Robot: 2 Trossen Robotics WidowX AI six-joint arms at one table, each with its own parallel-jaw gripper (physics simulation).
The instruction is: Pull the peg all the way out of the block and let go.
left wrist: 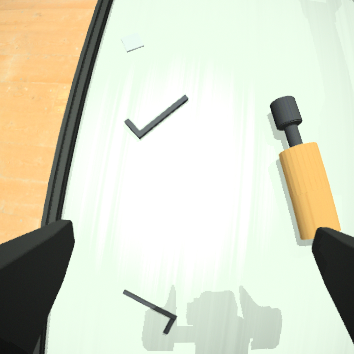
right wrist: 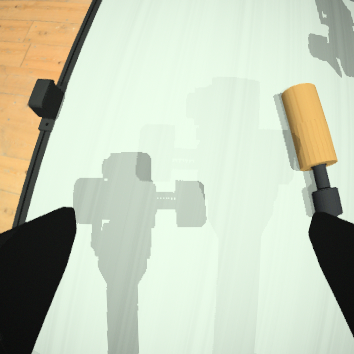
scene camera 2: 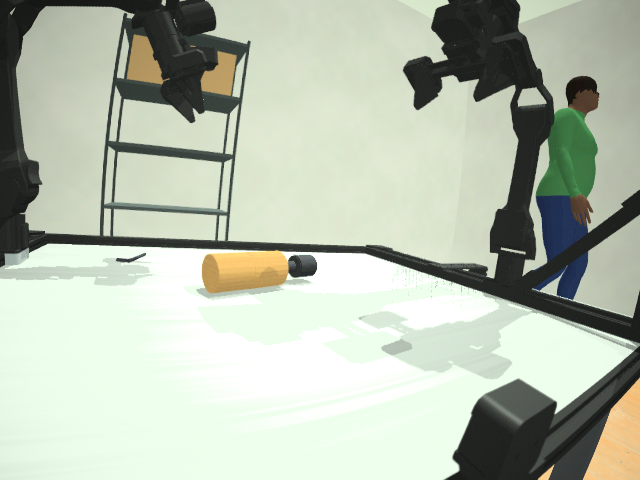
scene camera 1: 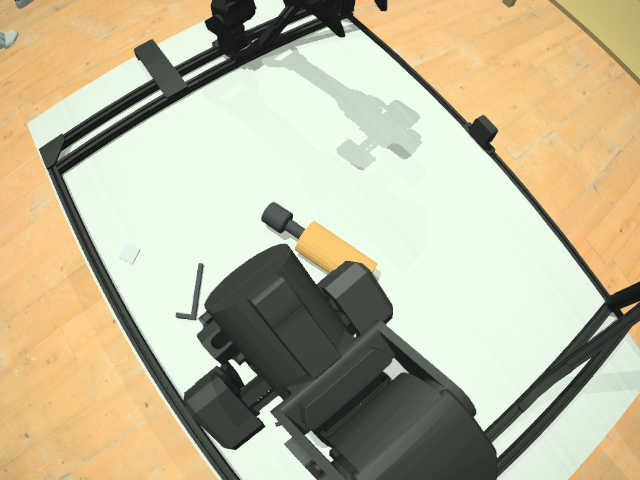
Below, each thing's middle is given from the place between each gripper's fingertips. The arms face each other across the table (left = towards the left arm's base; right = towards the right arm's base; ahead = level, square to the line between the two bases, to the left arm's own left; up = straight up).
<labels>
I see my right gripper 260 mm above the black peg (scene camera 1: 275,216), 170 mm to the right of it and 160 mm short of it. From my right hand the other things lie so: wooden block (scene camera 2: 221,272) (260 mm below, 230 mm to the left, 110 mm ahead).
I see the wooden block 150 mm behind my left hand, 120 mm to the right of it and 250 mm below it. Also, from my left hand: black peg 100 mm behind, 180 mm to the right, 250 mm below.
</labels>
